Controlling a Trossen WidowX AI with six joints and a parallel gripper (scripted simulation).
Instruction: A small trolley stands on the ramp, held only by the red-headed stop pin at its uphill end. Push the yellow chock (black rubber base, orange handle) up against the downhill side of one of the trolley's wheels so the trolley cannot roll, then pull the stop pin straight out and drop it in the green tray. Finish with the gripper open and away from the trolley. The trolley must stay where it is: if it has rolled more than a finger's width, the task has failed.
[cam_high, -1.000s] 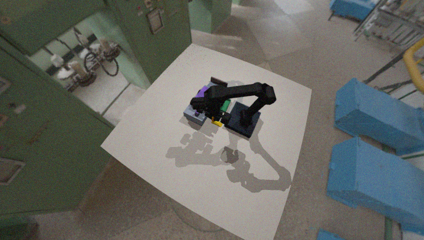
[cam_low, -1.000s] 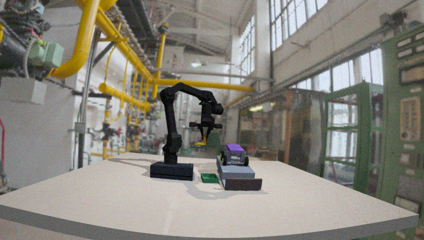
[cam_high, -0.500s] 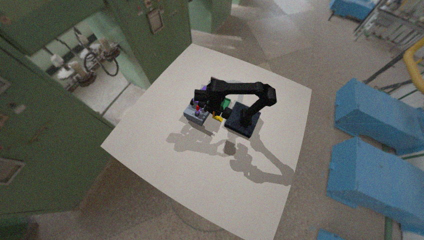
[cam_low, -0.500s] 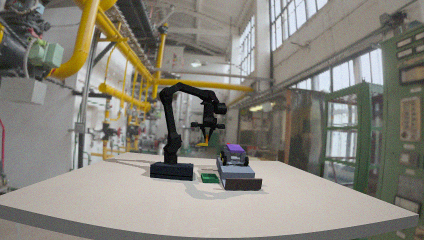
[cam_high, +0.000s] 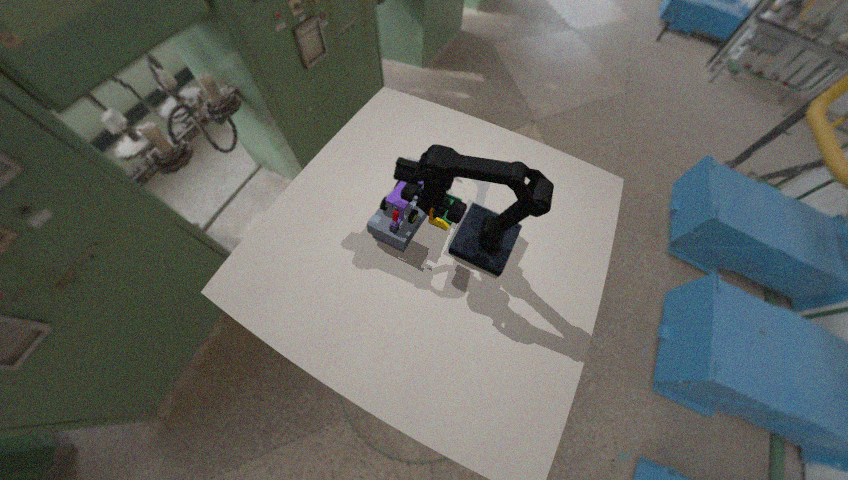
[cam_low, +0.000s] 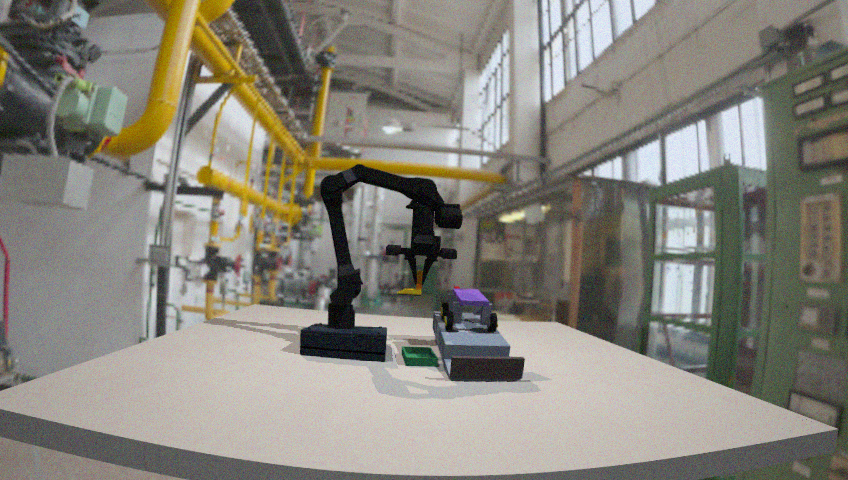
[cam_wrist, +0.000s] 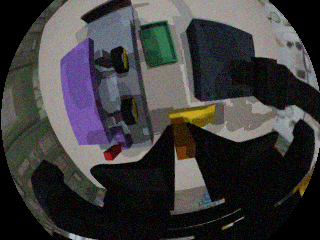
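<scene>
Now: gripper tip 11 cm short of the stop pin, 4 cm to the right of it and 4 cm above it. The rest, counted from my gripper tip: trolley: 12 cm ahead, 7 cm to the right, 6 cm below; then tray: 2 cm behind, 15 cm to the right, 18 cm below; then yellow chock: 2 cm behind, 1 cm below.
</scene>
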